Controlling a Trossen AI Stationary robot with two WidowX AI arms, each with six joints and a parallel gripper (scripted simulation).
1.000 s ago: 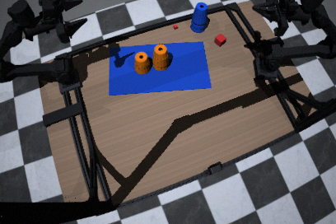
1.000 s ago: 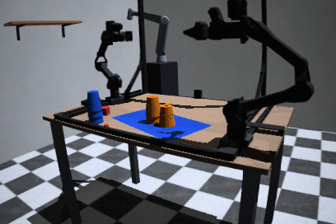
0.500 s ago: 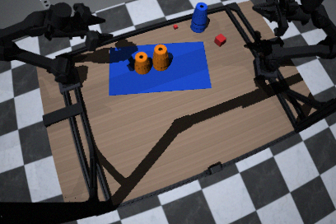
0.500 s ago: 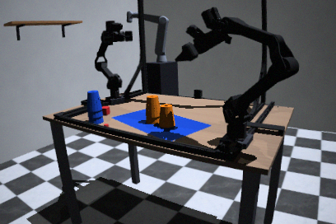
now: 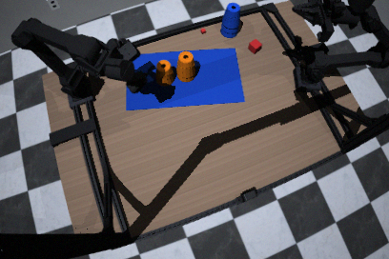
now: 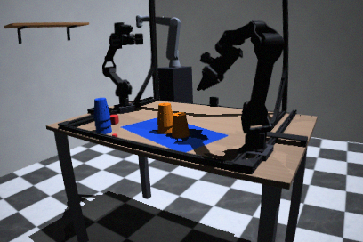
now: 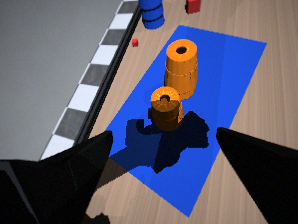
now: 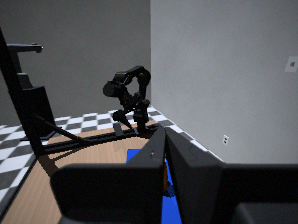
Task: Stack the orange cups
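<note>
My right gripper is now 420 mm above the mat, 350 mm to the right of it and 30 mm short of it. From my right hand the other things lie so: small red cube 410 mm below, 260 mm ahead, 250 mm to the left.
</note>
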